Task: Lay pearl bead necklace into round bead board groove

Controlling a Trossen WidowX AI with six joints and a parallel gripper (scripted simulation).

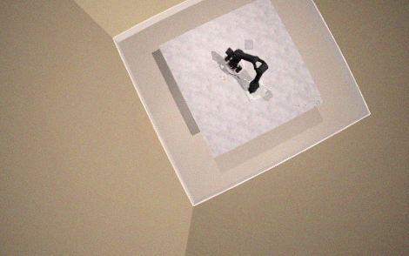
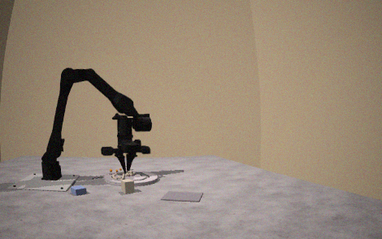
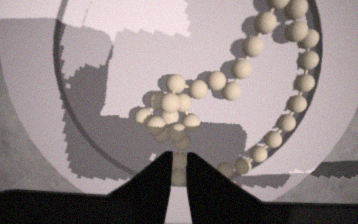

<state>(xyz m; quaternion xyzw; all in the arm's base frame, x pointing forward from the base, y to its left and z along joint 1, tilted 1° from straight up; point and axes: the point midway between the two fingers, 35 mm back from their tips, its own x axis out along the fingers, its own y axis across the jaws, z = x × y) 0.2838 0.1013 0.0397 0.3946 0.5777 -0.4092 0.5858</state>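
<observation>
The round bead board is 2 cm ahead of my gripper tip, 5 cm to the right of it and 1 cm below it. From my gripper tip the other things lie so: flat grey plate: 17 cm ahead, 27 cm to the right, 1 cm below; then cream cube: 2 cm ahead, 21 cm to the right; then blue block: 13 cm behind, 25 cm to the right, 1 cm below.
</observation>
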